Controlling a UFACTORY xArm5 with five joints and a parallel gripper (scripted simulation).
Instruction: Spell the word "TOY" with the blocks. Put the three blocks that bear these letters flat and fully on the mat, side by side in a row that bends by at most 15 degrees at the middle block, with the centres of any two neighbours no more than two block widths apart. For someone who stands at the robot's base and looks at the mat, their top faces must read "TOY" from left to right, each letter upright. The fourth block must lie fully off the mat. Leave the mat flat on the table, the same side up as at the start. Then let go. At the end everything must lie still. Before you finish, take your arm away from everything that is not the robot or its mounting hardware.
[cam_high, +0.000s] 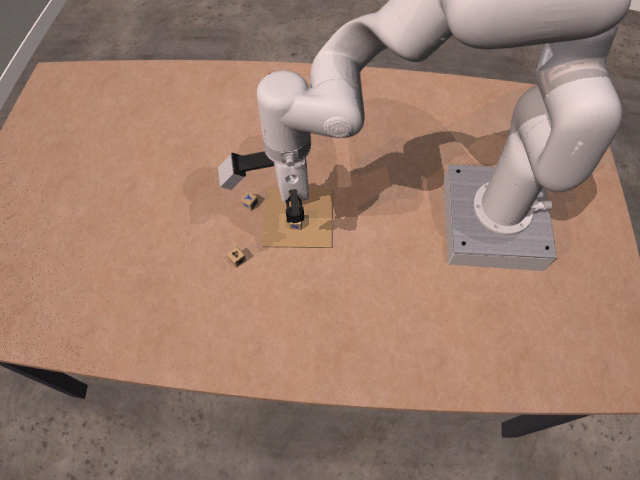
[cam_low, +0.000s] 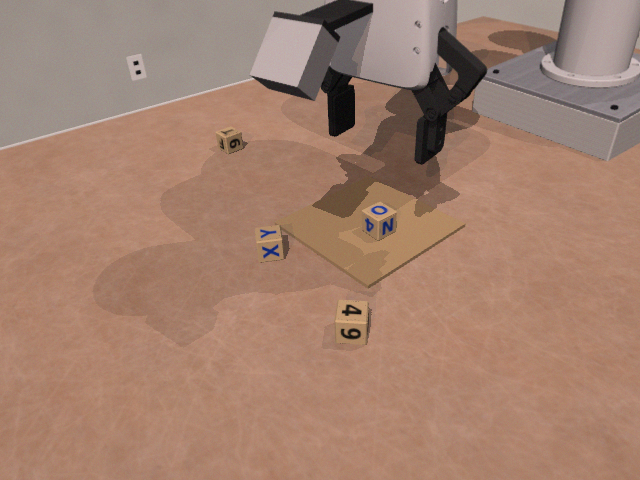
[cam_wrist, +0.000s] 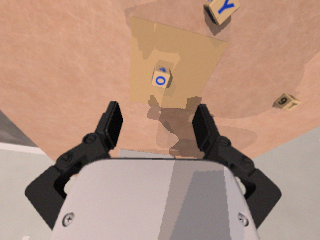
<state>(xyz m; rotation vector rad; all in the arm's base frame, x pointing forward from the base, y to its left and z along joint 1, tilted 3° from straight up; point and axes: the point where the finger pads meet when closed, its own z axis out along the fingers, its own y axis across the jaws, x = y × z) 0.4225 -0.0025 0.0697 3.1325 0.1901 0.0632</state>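
Right now my hand is 100 mm above the O block. From my hand the other things lie so: tan mat 10 mm behind, 20 mm to the right, 110 mm below; then T block 10 mm behind, 280 mm to the right, 100 mm below.
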